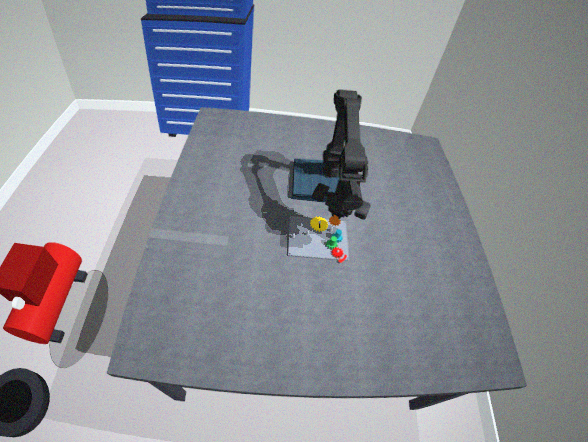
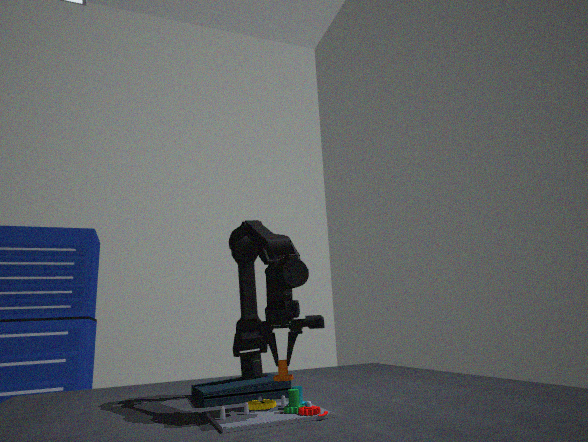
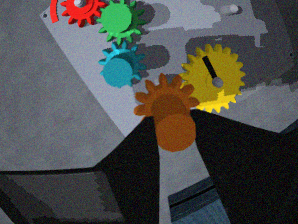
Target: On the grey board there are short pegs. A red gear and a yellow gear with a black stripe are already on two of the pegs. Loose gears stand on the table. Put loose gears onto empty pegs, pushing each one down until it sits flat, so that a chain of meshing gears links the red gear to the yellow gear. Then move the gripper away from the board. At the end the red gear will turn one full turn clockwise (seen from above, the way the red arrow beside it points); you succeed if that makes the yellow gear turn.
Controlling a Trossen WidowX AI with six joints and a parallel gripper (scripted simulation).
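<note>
Right now my gripper tip is 1 cm above the orange gear. Round my gripper tip: yellow gear (3 cm behind, 4 cm to the right, 7 cm below); green gear (6 cm ahead, 1 cm to the right, 6 cm below); teal gear (3 cm ahead, 1 cm to the left, 6 cm below).
</note>
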